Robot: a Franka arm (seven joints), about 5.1 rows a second.
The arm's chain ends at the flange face. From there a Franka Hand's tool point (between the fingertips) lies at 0.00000 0.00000 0.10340 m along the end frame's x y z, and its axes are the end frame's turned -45 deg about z.
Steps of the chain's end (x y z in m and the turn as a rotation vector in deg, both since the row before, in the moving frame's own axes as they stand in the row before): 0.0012, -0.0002, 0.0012, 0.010, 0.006, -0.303; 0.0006, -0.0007, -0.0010, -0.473, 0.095, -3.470; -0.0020, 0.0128, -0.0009, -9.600, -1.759, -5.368; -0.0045, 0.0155, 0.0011, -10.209, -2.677, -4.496; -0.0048, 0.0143, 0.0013, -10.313, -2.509, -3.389
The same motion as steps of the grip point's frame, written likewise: 0.0010, 0.0007, 0.0012, 0.003, 0.011, -0.303; 0.0005, 0.0007, -0.0010, -0.402, -0.267, -3.470; -0.0244, 0.0183, -0.0024, -5.544, -8.032, -5.368; -0.0301, 0.0180, -0.0006, -5.326, -9.112, -4.496; -0.0295, 0.0171, -0.0005, -5.518, -9.067, -3.389
